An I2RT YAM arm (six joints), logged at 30 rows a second.
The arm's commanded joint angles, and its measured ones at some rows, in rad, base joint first. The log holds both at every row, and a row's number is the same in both.
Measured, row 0:
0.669, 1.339, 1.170, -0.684, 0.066, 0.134
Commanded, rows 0 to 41:
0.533, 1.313, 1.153, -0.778, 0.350, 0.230
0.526, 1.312, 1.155, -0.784, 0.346, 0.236
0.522, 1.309, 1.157, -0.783, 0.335, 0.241
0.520, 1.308, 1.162, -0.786, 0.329, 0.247
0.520, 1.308, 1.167, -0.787, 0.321, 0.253
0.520, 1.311, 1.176, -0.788, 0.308, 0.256
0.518, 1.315, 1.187, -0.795, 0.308, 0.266
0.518, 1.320, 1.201, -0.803, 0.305, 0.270
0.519, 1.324, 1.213, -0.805, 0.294, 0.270
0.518, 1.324, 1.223, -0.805, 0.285, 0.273
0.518, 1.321, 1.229, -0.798, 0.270, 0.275
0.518, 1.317, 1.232, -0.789, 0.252, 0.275
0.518, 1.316, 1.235, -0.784, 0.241, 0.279
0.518, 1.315, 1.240, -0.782, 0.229, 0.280
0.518, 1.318, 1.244, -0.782, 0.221, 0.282
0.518, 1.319, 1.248, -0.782, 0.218, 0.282
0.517, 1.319, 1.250, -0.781, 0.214, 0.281
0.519, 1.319, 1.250, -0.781, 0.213, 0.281
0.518, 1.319, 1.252, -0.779, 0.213, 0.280
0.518, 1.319, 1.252, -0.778, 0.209, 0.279
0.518, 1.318, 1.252, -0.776, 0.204, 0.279
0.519, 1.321, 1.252, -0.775, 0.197, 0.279
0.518, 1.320, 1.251, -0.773, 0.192, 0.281
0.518, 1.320, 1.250, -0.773, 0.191, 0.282
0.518, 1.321, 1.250, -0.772, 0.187, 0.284
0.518, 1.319, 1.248, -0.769, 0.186, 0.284
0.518, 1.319, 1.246, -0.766, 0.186, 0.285
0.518, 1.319, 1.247, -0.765, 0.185, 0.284
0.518, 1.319, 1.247, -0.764, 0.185, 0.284
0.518, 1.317, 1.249, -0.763, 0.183, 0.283
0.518, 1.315, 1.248, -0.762, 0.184, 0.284
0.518, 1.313, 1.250, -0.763, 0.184, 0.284
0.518, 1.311, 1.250, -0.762, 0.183, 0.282
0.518, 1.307, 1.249, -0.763, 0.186, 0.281
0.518, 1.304, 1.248, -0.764, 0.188, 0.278
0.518, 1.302, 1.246, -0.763, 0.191, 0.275
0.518, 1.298, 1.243, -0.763, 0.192, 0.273
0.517, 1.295, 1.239, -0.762, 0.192, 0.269
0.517, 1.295, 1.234, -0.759, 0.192, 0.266
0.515, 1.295, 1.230, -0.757, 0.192, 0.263
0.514, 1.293, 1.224, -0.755, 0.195, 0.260
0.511, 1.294, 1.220, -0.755, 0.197, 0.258
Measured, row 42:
0.516, 1.324, 1.220, -0.775, 0.193, 0.262
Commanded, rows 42 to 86:
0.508, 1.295, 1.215, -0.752, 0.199, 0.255
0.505, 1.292, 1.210, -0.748, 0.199, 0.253
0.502, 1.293, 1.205, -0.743, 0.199, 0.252
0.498, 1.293, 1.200, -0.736, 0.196, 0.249
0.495, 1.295, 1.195, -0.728, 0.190, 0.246
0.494, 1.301, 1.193, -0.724, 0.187, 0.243
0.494, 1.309, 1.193, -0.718, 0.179, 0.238
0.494, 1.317, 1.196, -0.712, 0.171, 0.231
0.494, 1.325, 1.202, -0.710, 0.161, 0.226
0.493, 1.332, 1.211, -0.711, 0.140, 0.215
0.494, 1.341, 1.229, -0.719, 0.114, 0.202
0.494, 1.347, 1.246, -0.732, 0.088, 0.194
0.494, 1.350, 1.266, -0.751, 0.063, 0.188
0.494, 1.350, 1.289, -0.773, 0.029, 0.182
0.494, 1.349, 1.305, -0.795, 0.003, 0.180
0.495, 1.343, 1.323, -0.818, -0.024, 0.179
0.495, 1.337, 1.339, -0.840, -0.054, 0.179
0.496, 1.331, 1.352, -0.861, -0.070, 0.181
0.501, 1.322, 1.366, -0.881, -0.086, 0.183
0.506, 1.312, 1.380, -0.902, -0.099, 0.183
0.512, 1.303, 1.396, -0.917, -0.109, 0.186
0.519, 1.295, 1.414, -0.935, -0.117, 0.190
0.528, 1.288, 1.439, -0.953, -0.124, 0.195
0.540, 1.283, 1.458, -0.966, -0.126, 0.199
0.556, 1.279, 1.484, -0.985, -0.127, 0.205
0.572, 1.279, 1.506, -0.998, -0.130, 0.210
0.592, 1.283, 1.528, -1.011, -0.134, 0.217
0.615, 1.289, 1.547, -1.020, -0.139, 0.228
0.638, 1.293, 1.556, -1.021, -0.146, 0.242
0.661, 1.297, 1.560, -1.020, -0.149, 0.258
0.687, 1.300, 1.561, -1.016, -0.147, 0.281
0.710, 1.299, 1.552, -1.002, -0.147, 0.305
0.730, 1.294, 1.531, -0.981, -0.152, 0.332
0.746, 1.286, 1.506, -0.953, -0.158, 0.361
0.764, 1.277, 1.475, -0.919, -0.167, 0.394
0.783, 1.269, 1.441, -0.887, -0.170, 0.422
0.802, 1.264, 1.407, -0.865, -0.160, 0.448
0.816, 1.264, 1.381, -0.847, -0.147, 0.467
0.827, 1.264, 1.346, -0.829, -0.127, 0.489
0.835, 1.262, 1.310, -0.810, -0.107, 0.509
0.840, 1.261, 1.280, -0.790, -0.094, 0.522
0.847, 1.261, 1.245, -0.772, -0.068, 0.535
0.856, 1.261, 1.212, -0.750, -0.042, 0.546
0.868, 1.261, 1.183, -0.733, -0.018, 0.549
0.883, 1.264, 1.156, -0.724, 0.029, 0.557
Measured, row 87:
0.859, 1.275, 1.200, -0.806, -0.088, 0.486
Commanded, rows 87 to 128:
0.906, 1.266, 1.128, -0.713, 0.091, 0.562
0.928, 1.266, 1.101, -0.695, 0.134, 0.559
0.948, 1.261, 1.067, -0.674, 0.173, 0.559
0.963, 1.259, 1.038, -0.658, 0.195, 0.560
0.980, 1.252, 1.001, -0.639, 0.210, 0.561
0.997, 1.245, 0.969, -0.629, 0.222, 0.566
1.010, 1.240, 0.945, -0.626, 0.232, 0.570
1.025, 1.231, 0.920, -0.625, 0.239, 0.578
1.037, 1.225, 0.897, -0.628, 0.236, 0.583
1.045, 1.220, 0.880, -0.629, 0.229, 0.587
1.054, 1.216, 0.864, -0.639, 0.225, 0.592
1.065, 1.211, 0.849, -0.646, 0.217, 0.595
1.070, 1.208, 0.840, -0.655, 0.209, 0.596
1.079, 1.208, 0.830, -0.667, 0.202, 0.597
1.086, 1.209, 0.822, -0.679, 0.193, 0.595
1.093, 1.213, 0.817, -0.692, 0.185, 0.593
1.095, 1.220, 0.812, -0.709, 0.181, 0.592
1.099, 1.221, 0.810, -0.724, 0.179, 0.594
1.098, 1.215, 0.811, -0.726, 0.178, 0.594
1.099, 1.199, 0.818, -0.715, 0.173, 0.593
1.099, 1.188, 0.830, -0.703, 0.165, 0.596
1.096, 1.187, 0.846, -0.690, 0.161, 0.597
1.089, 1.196, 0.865, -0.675, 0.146, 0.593
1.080, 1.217, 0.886, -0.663, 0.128, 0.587
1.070, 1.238, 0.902, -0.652, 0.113, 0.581
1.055, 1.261, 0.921, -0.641, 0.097, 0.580
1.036, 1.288, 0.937, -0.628, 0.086, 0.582
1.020, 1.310, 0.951, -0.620, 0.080, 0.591
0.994, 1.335, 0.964, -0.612, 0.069, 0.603
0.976, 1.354, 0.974, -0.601, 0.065, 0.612
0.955, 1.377, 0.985, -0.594, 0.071, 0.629
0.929, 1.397, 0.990, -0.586, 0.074, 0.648
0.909, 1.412, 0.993, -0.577, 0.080, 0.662
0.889, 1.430, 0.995, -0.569, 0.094, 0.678
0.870, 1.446, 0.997, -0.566, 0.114, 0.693
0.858, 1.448, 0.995, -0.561, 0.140, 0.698
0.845, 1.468, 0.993, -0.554, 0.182, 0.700
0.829, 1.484, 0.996, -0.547, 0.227, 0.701
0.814, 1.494, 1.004, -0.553, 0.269, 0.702
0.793, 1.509, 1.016, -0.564, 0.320, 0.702
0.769, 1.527, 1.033, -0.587, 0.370, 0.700
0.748, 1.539, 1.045, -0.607, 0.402, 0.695
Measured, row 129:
0.797, 1.517, 0.990, -0.587, 0.229, 0.662
